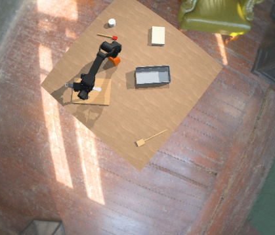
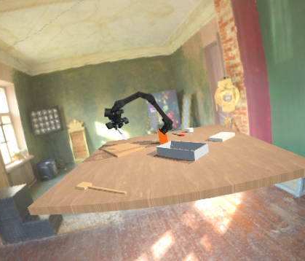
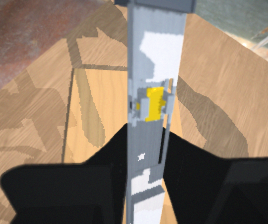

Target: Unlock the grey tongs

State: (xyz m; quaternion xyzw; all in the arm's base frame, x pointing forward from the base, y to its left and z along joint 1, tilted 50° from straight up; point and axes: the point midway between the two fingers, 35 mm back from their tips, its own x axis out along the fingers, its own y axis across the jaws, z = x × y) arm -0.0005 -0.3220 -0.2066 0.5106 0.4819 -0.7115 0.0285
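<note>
Right now the yellow lock piece is 1 cm to the right of my gripper tip and 5 cm above it. The rest, counted from my gripper tip: pale block 20 cm ahead, 82 cm to the left, 16 cm below; then grey roasting tin 39 cm ahead, 46 cm to the left, 14 cm below; then wooden board 1 cm ahead, 2 cm to the left, 16 cm below.
</note>
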